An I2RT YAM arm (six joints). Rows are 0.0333 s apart.
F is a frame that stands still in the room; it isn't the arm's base.
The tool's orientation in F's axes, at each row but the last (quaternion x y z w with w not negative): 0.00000 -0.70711 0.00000 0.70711; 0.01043 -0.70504 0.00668 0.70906; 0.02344 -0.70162 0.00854 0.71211; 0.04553 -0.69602 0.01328 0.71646; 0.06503 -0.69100 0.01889 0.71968; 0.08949 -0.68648 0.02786 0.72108; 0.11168 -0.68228 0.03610 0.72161; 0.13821 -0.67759 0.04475 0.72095; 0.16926 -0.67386 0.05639 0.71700; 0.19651 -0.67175 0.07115 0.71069
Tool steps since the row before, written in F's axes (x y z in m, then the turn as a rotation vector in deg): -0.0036 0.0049 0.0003 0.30 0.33 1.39; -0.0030 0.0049 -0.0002 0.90 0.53 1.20; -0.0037 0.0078 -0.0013 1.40 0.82 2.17; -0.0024 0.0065 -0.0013 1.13 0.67 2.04; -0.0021 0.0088 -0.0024 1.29 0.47 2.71; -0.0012 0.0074 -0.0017 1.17 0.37 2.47; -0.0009 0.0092 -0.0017 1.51 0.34 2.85; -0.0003 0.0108 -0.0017 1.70 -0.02 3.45; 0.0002 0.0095 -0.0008 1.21 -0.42 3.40; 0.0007 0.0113 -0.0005 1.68 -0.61 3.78
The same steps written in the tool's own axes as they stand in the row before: 0.0003 0.0049 0.0036 1.39 0.33 -0.30; -0.0002 0.0050 0.0029 1.20 0.51 -0.91; -0.0015 0.0079 0.0033 2.17 0.80 -1.40; -0.0017 0.0066 0.0018 2.04 0.67 -1.13; -0.0030 0.0088 0.0009 2.73 0.50 -1.24; -0.0024 0.0073 -0.0001 2.49 0.40 -1.11; -0.0027 0.0089 -0.0011 2.90 0.34 -1.42; -0.0030 0.0102 -0.0026 3.55 0.03 -1.48; -0.0022 0.0087 -0.0032 3.52 -0.20 -0.89; -0.0023 0.0100 -0.0049 3.96 -0.48 -1.25
